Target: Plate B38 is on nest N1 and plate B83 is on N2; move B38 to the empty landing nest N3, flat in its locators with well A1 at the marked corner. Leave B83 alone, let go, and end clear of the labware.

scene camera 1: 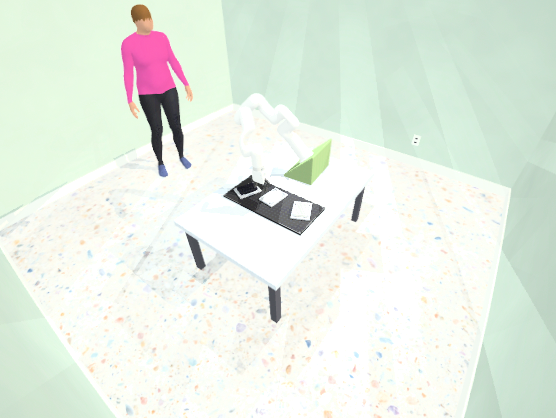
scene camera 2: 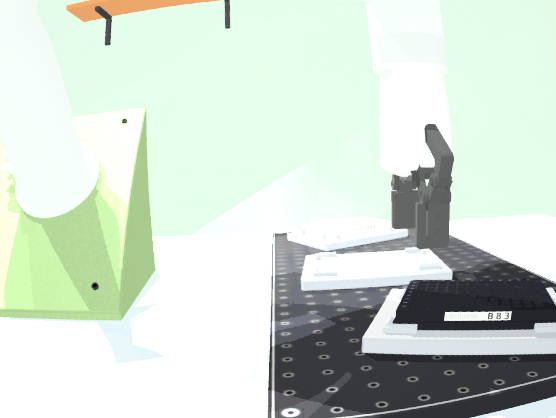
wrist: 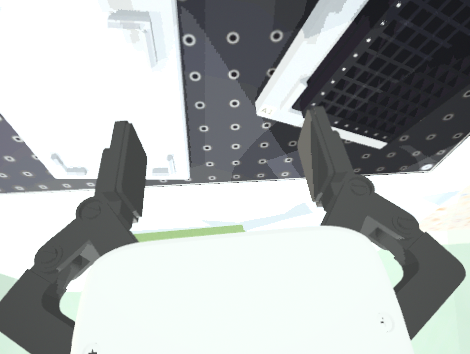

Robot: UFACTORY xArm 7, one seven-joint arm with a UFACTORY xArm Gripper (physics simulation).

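Observation:
My gripper is open and empty, above the dark board. In the wrist view one finger overlaps the bare white middle nest, the other the near corner of the black plate B83. B83 lies on its white nest, which has an A1 mark at one corner in the wrist view. A third white nest stands at the board's other end, turned at an angle. Glare hides whether plate B38 lies on it; no B38 label is readable.
The dark perforated board lies on a white table. A green wedge stands behind the board, by the arm's base. A person in pink stands beyond the table.

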